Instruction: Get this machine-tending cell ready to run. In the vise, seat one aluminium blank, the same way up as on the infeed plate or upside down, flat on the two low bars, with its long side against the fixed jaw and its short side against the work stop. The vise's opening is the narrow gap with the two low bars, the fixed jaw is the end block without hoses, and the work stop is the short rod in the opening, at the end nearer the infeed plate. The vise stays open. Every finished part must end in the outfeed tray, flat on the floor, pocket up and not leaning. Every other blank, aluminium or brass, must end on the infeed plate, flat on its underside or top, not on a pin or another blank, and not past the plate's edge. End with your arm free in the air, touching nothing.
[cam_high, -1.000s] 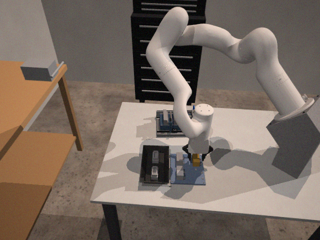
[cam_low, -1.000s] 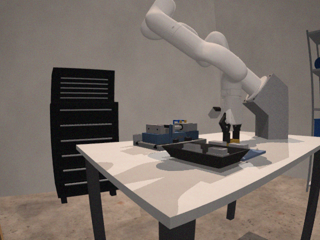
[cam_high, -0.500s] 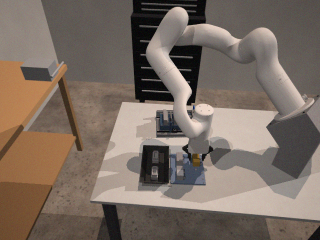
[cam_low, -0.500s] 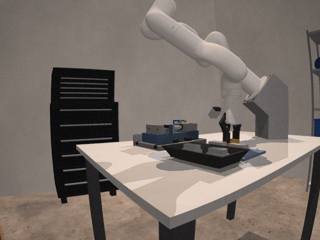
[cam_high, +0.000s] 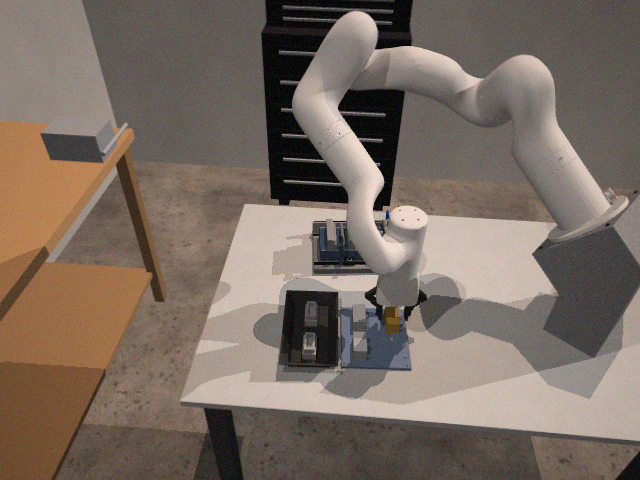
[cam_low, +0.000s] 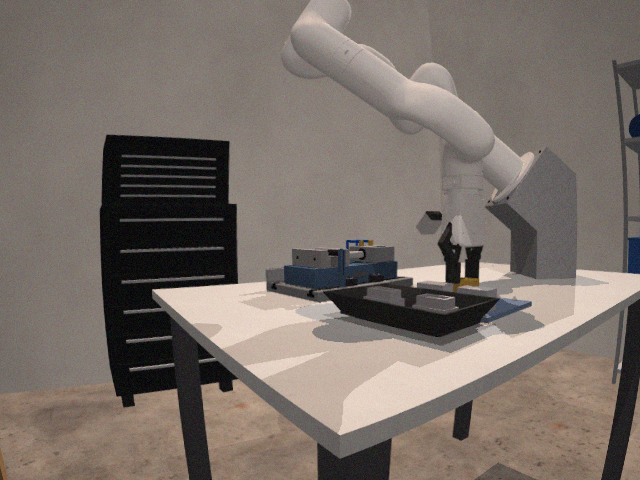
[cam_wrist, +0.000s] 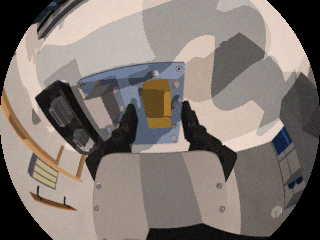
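Now: the brass blank 30 mm below my hand. Round my hand: blue vise (60 mm ahead, 290 mm to the right, 20 mm below); then aluminium blank (90 mm ahead, 10 mm to the right, 30 mm below); then fixed jaw (160 mm ahead, 280 mm to the right, 20 mm above).
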